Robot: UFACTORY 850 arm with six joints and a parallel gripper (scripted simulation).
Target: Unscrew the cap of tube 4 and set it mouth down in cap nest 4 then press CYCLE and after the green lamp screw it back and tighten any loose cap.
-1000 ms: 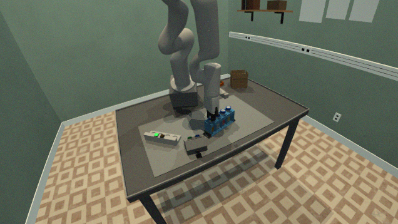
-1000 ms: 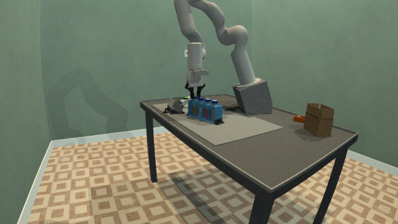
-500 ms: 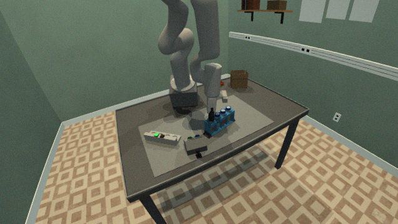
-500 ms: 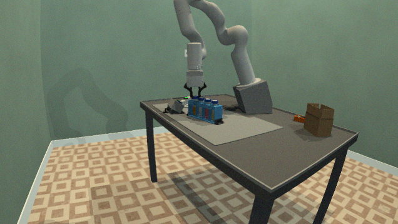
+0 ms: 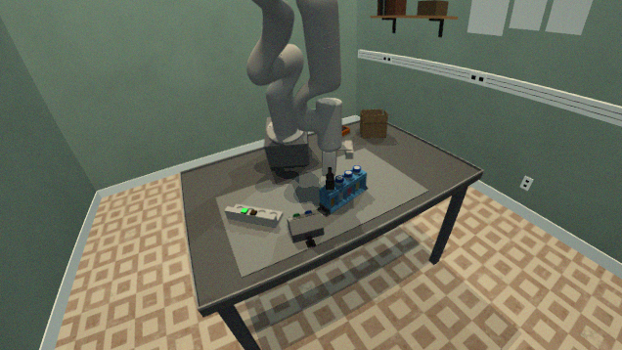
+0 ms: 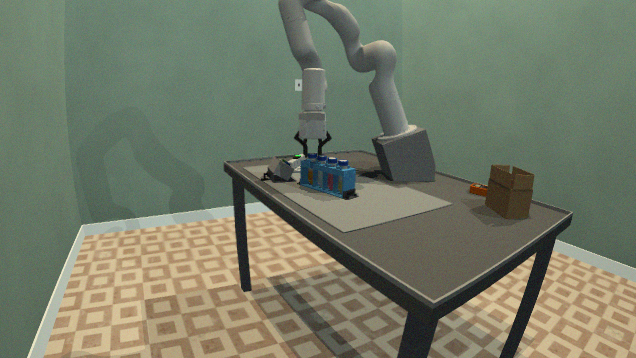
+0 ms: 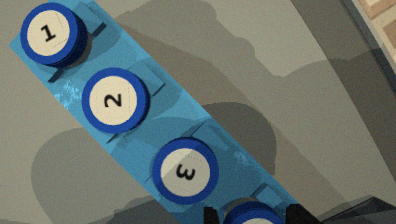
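The blue cap marked 4 lies 10 mm below my hand. Also, from my hand: blue key: 130 mm to the right, 60 mm below, 30 mm ahead; then green key: 170 mm to the right, 60 mm below, 20 mm ahead; then grey key housing: 150 mm to the right, 80 mm below, 50 mm ahead.
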